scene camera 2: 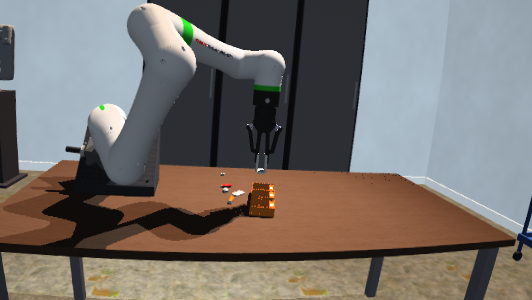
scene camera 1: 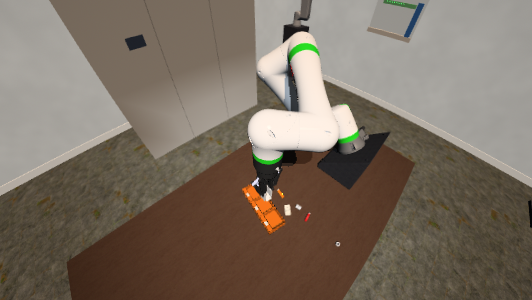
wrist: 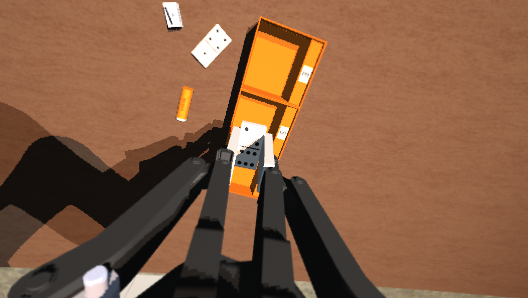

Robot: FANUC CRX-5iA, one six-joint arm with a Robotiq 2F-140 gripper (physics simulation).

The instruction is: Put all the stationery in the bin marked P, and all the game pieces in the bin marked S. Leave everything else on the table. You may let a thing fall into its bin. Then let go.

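Places are measured from the arm's base along level axes (x right, y back, z down), in centimetres.
Where they show: gripper, fingertip midpoint: (scene camera 2: 260, 171) (scene camera 1: 266, 196) (wrist: 250, 141); arm's base, link origin: (scene camera 1: 351, 147).
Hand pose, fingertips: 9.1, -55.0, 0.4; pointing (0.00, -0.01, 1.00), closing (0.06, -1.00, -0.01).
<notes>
Things, the pixels of their top centre, and the offset from my fingertips, as dx, dy, dz. "spot": a spot on its surface instead. Level surfaces: height alone.
- orange bin row, surface spot: (scene camera 2: 262, 213) spot: +13.5, +0.1, +10.8
- orange cylinder, top centre: (wrist: 182, 105) (scene camera 2: 230, 197) (scene camera 1: 280, 192) +0.5, +10.1, +10.4
- small silvery sharpener-like piece, top centre: (wrist: 171, 14) (scene camera 2: 225, 189) (scene camera 1: 298, 206) -10.6, +11.7, +10.7
- red stick-like piece, top centre: (scene camera 2: 226, 184) (scene camera 1: 307, 216) -16.7, +11.4, +10.8
- white hex nut, top centre: (scene camera 2: 223, 173) (scene camera 1: 338, 244) -34.2, +12.3, +10.9
- brown table, surface height: dz +11.8
My gripper (scene camera 1: 266, 193) (scene camera 2: 260, 168) (wrist: 250, 141) is shut on a white domino (scene camera 2: 260, 171) (wrist: 254, 130), held above the orange bin row (scene camera 1: 274, 219) (scene camera 2: 262, 213). In the wrist view it overlaps the middle bin, S (wrist: 257, 107), and the near end bin, P (wrist: 242, 176), mostly hidden. Another white domino (scene camera 1: 287, 210) (scene camera 2: 238, 193) (wrist: 211, 46) lies beside the row. Near it lie an orange cylinder (scene camera 1: 281, 193) (scene camera 2: 231, 199) (wrist: 184, 103) with a white end, a small silvery sharpener-like piece (scene camera 1: 298, 207) (scene camera 2: 225, 190) (wrist: 172, 15) and a red stick-like piece (scene camera 1: 307, 217) (scene camera 2: 226, 185).
The far end bin, E (wrist: 270, 62), shows no contents. A white hex nut (scene camera 1: 338, 244) (scene camera 2: 222, 174) lies apart from the other pieces, farther from the bins. The robot's dark base plate (scene camera 1: 350, 167) (scene camera 2: 115, 189) stands on the brown table (scene camera 1: 175, 225) (scene camera 2: 375, 220).
</notes>
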